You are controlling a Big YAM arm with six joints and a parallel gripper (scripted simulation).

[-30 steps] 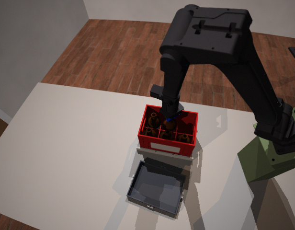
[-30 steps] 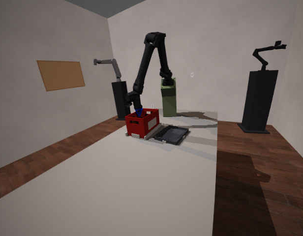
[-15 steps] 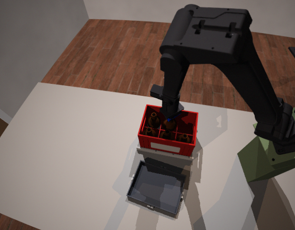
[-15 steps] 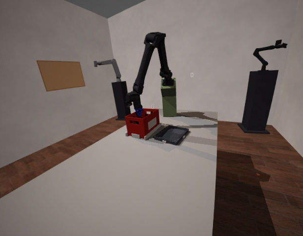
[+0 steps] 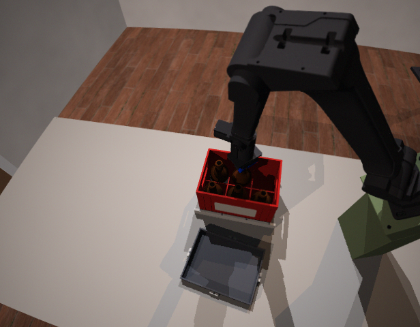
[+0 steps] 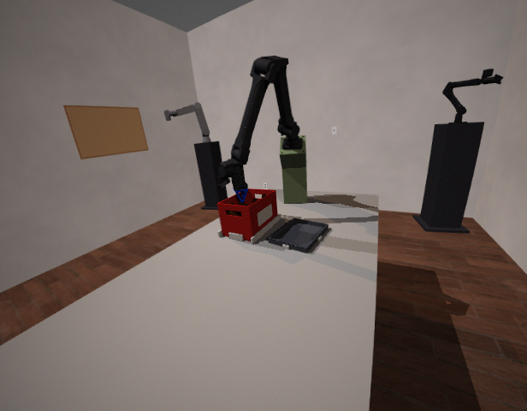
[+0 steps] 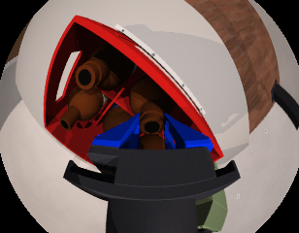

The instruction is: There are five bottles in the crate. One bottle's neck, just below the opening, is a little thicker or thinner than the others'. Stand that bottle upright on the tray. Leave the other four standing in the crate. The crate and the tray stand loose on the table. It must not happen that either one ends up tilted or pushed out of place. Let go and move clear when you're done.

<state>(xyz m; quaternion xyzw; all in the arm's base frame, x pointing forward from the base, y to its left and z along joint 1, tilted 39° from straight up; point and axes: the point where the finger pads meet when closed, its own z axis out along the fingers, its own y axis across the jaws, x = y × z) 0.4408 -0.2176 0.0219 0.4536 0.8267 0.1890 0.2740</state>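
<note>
Right now my hand is 10 mm short of the crate, 40 mm to the right of it and 70 mm above it. Also, from my hand: dark grey tray 70 mm ahead, 310 mm to the left, 140 mm below; then brown bottle 110 mm ahead, 70 mm to the left, 60 mm below.
</note>
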